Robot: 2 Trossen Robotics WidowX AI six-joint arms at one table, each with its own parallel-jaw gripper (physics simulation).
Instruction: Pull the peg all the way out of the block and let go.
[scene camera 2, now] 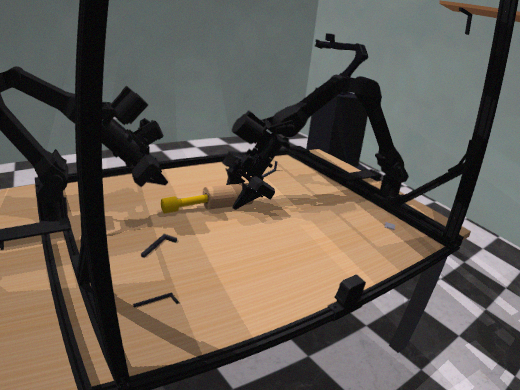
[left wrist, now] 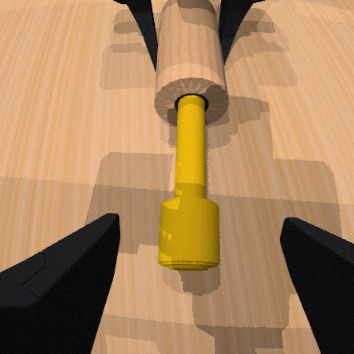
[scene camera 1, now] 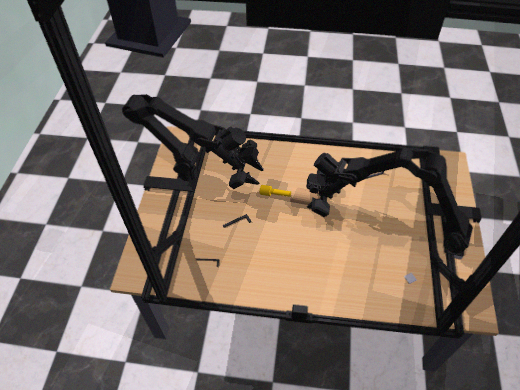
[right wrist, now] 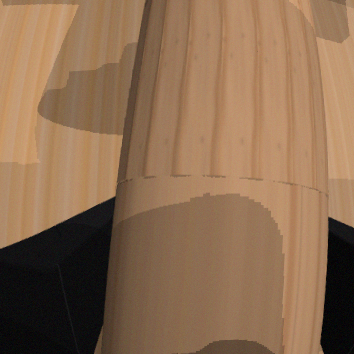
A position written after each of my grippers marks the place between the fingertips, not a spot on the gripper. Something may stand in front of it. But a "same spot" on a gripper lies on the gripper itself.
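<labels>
I see my left gripper in scene camera 2 [163, 178]. It shows in the left wrist view and scene camera 1 as well, and for my left gripper [left wrist: 60, 292] and [scene camera 1: 255, 162] are the same spot. In the right wrist view my left gripper is out of frame. My right gripper is visible in scene camera 2 [228, 203] and in the right wrist view [207, 211]. The left wrist view and scene camera 1 show my right gripper too, and on it [left wrist: 228, 24] and [scene camera 1: 311, 202] are the same spot.
</labels>
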